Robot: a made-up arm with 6 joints. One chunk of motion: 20 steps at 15 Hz.
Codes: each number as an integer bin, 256 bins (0 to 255) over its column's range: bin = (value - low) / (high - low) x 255, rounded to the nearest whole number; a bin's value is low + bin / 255 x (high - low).
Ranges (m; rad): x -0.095..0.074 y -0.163..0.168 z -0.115..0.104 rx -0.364..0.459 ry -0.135..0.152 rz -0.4..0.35
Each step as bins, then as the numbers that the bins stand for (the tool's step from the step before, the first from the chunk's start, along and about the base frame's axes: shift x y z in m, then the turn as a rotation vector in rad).
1 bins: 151 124 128 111 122 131
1 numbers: 0.00507 -0.00204 -0.00507 -0.00575 0.00231 -0.01471
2 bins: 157 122 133 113 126 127
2 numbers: 0.00905 -0.00464 -0.00078 0.00070 0.00681 -0.02647
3 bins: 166 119 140 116 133 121
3 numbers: 0.01502 -0.00853 0.00524 0.01038 0.01469 -0.04412
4 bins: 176 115 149 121 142 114
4 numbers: 0.02164 -0.01373 0.01296 0.02652 0.02482 -0.06471
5 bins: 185 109 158 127 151 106
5 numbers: 0.02761 -0.02151 0.02069 0.04589 0.03495 -0.08824
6 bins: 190 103 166 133 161 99
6 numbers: 0.03092 -0.02930 0.02756 0.06525 0.04620 -0.10882
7 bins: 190 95 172 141 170 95
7 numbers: 0.03092 -0.03969 0.03272 0.09107 0.05633 -0.12059
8 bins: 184 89 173 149 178 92
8 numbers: 0.02695 -0.04747 0.03358 0.11689 0.06534 -0.12941
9 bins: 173 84 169 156 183 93
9 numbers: 0.01965 -0.05396 0.03014 0.13948 0.07096 -0.12647
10 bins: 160 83 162 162 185 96
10 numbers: 0.01104 -0.05526 0.02413 0.15885 0.07322 -0.11765
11 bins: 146 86 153 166 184 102
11 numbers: 0.00176 -0.05137 0.01640 0.17176 0.07209 -0.10000
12 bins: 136 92 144 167 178 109
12 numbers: -0.00487 -0.04358 0.00867 0.17498 0.06534 -0.07941
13 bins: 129 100 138 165 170 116
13 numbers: -0.00951 -0.03320 0.00352 0.16853 0.05633 -0.05882
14 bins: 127 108 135 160 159 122
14 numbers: -0.01083 -0.02281 0.00094 0.15239 0.04395 -0.04118
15 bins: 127 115 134 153 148 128
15 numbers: -0.01083 -0.01373 0.00008 0.12980 0.03157 -0.02353
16 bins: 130 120 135 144 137 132
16 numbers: -0.00884 -0.00724 0.00094 0.10075 0.01919 -0.01176
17 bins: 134 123 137 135 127 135
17 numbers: -0.00619 -0.00334 0.00266 0.07171 0.00794 -0.00294
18 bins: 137 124 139 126 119 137
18 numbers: -0.00420 -0.00204 0.00438 0.04266 -0.00107 0.00294
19 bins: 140 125 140 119 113 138
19 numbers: -0.00222 -0.00075 0.00524 0.02007 -0.00782 0.00588
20 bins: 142 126 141 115 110 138
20 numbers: -0.00089 0.00055 0.00609 0.00716 -0.01120 0.00588
